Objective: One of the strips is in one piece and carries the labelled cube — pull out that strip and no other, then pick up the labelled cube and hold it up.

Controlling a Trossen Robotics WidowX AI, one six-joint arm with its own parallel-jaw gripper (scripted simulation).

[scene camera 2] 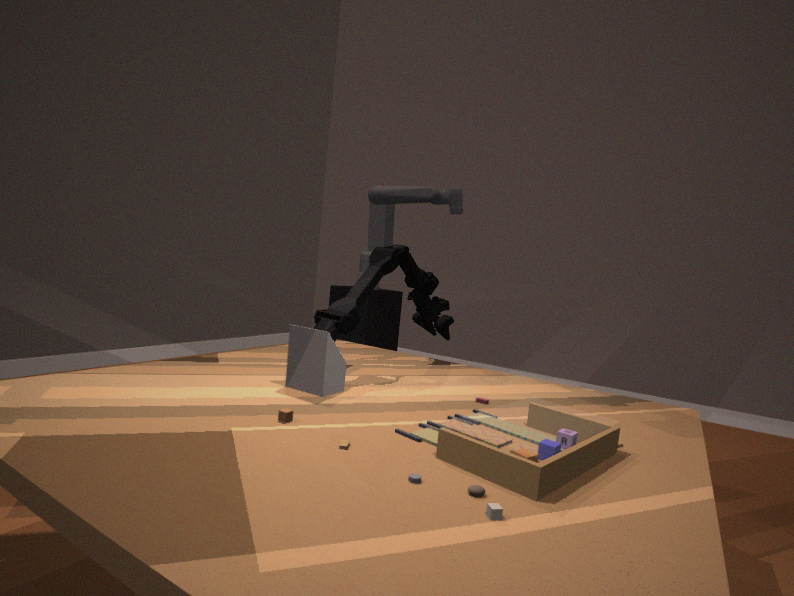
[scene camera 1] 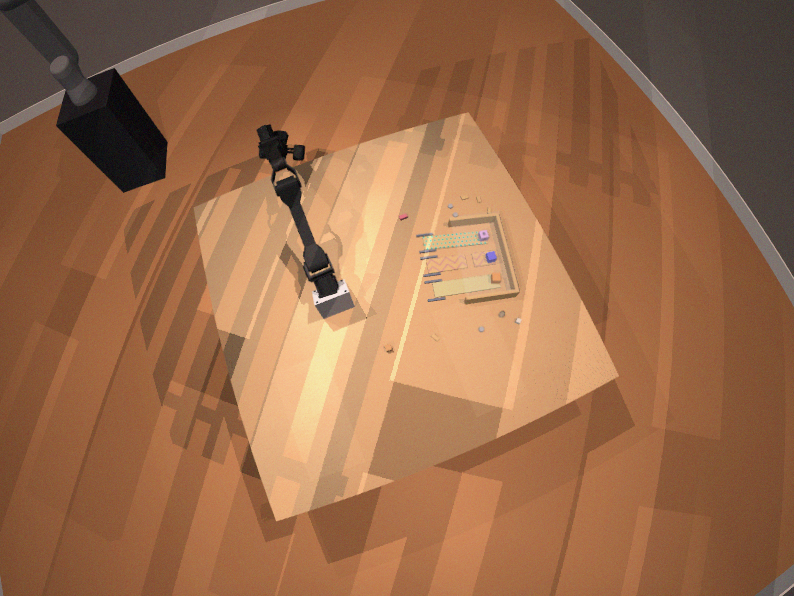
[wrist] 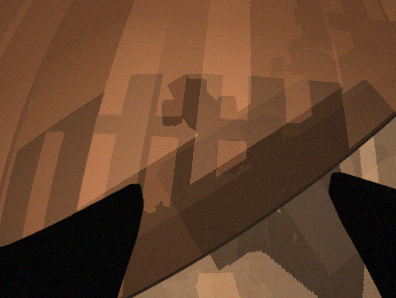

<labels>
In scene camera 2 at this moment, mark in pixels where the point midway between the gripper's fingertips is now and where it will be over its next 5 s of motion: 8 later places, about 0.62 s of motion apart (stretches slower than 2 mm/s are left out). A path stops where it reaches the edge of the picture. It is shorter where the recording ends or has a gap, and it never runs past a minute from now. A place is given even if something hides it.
My gripper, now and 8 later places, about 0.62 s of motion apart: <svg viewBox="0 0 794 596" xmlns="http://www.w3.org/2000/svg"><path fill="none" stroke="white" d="M442 337L488 368L521 371L460 334L458 344L484 383L486 394L485 408L482 417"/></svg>
</labels>
